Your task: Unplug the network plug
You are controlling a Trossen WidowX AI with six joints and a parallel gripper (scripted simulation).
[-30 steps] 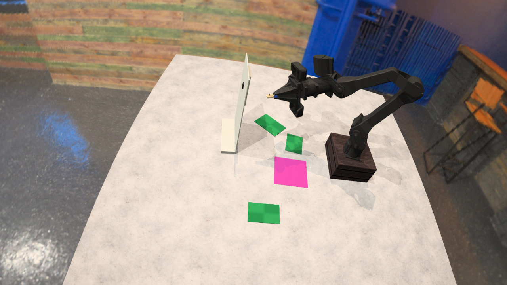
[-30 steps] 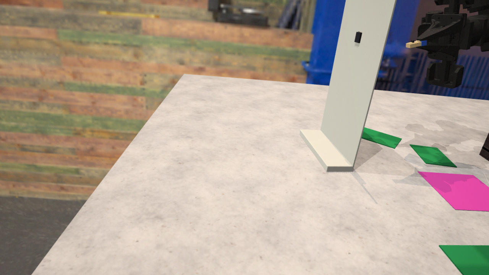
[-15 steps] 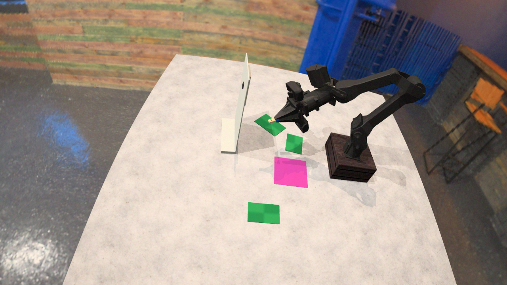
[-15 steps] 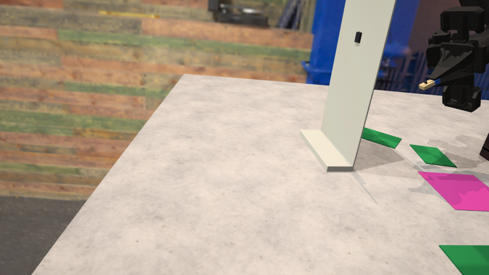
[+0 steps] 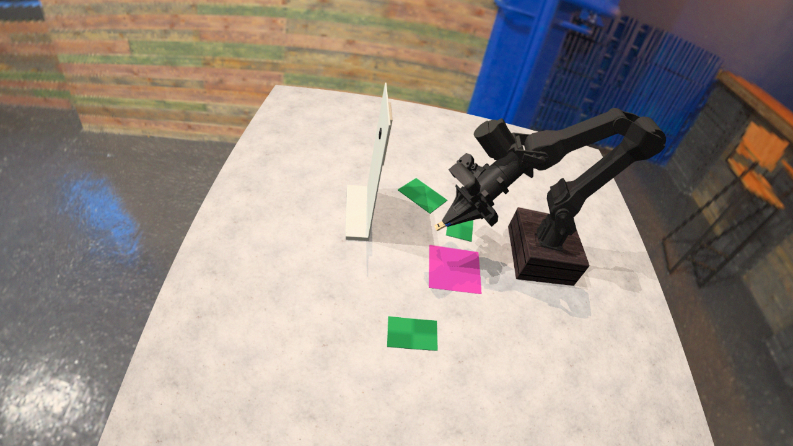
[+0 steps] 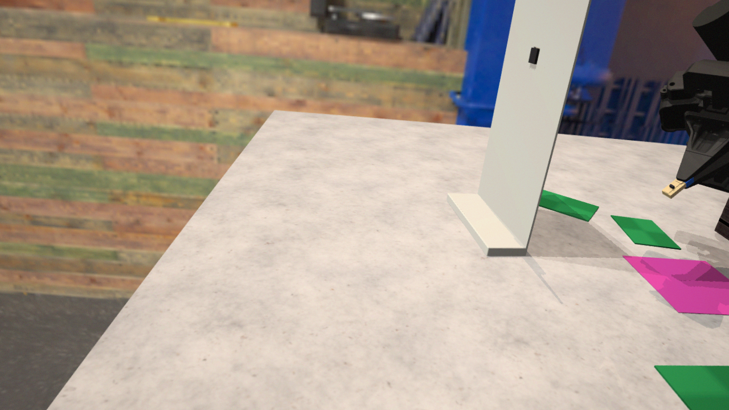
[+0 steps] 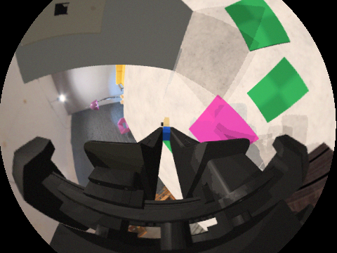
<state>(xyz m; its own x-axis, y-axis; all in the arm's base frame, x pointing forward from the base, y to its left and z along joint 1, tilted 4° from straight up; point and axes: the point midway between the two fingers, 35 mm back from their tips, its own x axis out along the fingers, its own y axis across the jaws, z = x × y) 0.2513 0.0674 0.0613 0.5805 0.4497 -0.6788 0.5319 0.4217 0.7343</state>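
The magenta marked square lies 60 mm behind my gripper tip, 10 mm to the left of it and 120 mm below it. Round my gripper tip: upright cream panel (170 mm ahead, 100 mm to the right, 20 mm above); network plug (right at my gripper tip).
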